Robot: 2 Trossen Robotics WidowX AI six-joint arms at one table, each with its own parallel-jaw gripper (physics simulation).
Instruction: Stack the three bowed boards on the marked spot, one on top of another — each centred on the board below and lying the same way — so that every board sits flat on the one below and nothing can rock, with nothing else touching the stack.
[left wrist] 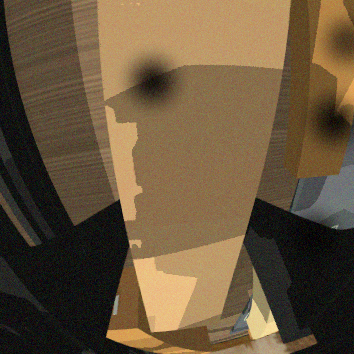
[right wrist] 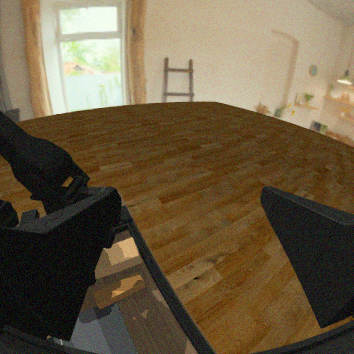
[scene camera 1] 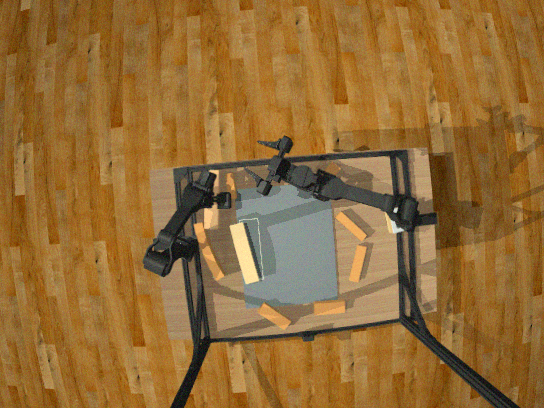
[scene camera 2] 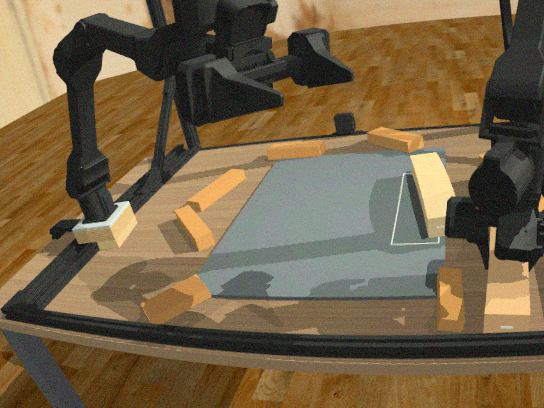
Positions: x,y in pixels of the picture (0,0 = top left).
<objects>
my right gripper: right wrist; scene camera 1 250,154; scene camera 2; not seen in the left wrist view (out of frame)
same spot on my right gripper: (right wrist: 55,255) = (scene camera 2: 315,60)
</objects>
